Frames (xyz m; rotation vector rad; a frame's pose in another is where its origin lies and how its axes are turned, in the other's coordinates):
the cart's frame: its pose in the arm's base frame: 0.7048 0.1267 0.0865 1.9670 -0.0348 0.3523
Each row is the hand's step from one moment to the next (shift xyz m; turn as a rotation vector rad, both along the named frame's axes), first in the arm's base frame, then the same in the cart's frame.
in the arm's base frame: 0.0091 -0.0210 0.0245 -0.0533 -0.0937 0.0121
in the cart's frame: 0.0122 0.0289 0.0119 -0.0605 0.0595 0.0676
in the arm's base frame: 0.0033 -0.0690 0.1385 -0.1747 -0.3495 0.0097
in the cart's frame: 0.0300 0.1514 0.0115 -0.2120 0.1857 0.2708
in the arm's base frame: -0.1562 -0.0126 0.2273 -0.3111 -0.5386 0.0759
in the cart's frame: -0.0916 0.2366 -0.1088 -0.3508 0.3483 0.3851
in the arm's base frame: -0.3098 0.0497 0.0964 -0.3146 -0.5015 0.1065
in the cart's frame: -0.2641 0.1225 -0.1516 -0.3411 0.3608 0.3395
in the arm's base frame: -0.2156 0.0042 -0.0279 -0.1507 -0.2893 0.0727
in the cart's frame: -0.2127 0.0132 -0.0429 -0.1644 0.2125 0.1988
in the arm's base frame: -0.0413 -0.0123 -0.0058 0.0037 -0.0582 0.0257
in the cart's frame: -0.0427 0.0076 0.0037 0.0023 0.0463 0.0437
